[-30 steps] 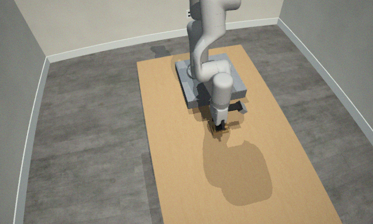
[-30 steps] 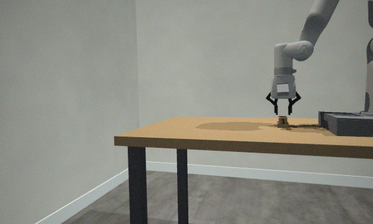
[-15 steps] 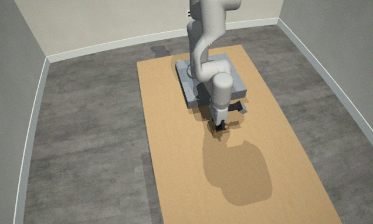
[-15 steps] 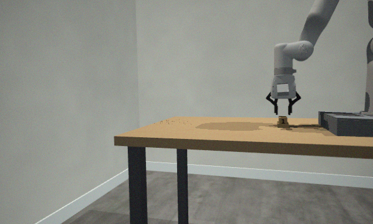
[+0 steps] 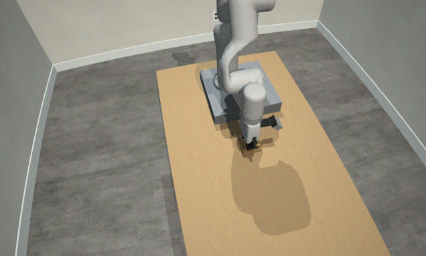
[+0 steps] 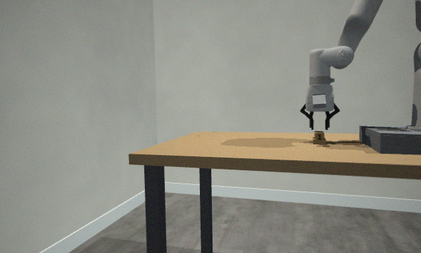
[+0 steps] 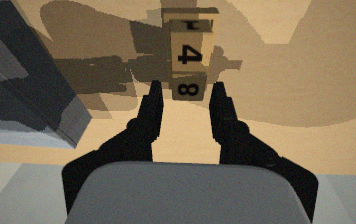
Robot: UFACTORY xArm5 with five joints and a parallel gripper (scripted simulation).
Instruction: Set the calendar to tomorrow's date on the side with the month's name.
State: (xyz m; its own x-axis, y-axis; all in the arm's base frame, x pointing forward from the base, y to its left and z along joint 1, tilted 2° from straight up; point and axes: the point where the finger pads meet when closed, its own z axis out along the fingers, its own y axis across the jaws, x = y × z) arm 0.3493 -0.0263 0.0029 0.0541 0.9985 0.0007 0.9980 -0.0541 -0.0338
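The wooden cube is 4 cm below my hand. Round my hand: wooden tray 2 cm to the left, 6 cm below.
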